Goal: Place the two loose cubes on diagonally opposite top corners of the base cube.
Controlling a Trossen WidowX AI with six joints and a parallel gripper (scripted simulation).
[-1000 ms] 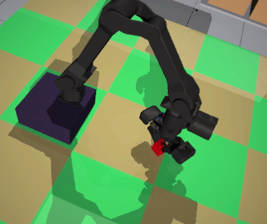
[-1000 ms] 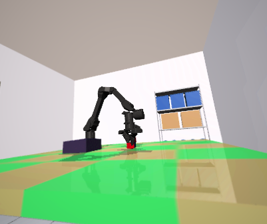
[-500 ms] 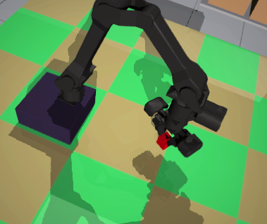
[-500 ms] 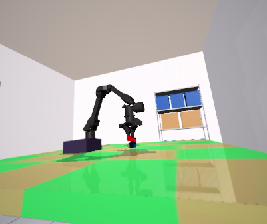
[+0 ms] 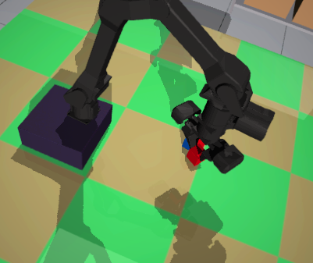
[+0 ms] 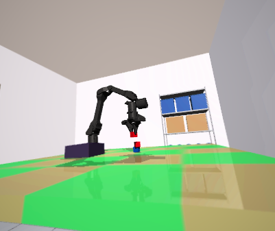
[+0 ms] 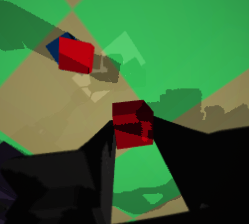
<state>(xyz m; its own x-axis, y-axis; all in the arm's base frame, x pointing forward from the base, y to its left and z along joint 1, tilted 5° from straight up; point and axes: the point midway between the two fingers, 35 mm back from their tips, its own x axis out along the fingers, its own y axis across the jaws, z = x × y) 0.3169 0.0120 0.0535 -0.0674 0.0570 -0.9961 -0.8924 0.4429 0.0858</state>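
My gripper tip is now 100 mm to the right of the blue base cube, 100 mm above it and 30 mm past it.
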